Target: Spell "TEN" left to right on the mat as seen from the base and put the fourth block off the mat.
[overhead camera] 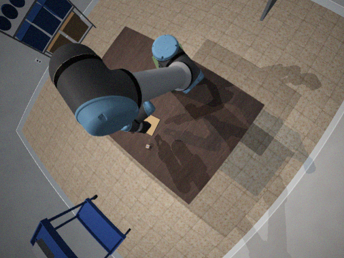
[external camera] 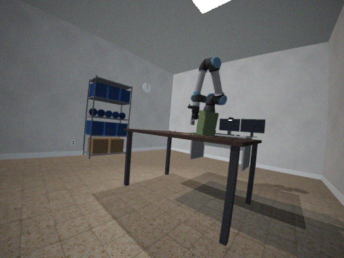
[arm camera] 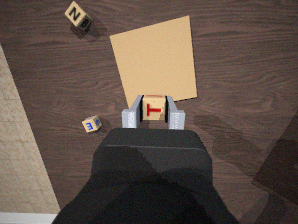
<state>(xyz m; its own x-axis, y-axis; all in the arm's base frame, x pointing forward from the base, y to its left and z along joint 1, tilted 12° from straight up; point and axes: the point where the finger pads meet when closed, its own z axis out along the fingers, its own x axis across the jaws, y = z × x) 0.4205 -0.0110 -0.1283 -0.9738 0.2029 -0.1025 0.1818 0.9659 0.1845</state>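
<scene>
The tan mat lies 12 cm below my hand, 4 cm to the right of it and 1 cm behind it. Round my hand: N block 14 cm to the right, 11 cm below, 10 cm ahead.
</scene>
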